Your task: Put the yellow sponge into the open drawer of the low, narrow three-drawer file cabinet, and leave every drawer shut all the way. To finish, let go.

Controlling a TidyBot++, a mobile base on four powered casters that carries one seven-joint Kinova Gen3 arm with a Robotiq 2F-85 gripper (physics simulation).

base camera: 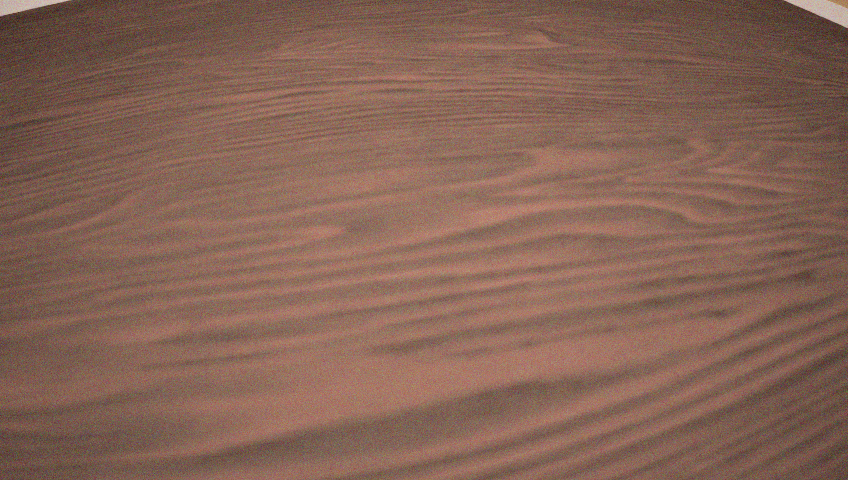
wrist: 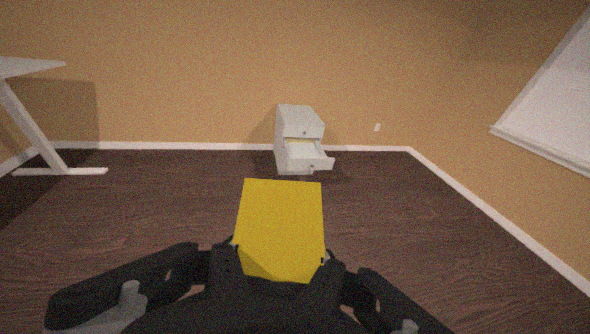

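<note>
The yellow sponge is in the lower middle of the wrist view, held between the two black fingers. My gripper is shut on it. The low, narrow white file cabinet stands against the far wall, beyond the sponge and well apart from it. Its middle drawer is pulled out toward the right front. The top drawer is shut. The bottom drawer is mostly hidden behind the open one. The cabinet and the gripper do not show in the base camera view.
A white table with a slanted leg and a floor foot stands at the left in the wrist view. A tan wall with a white baseboard runs behind the cabinet. A window is at the right. Brown wood floor shows in both views.
</note>
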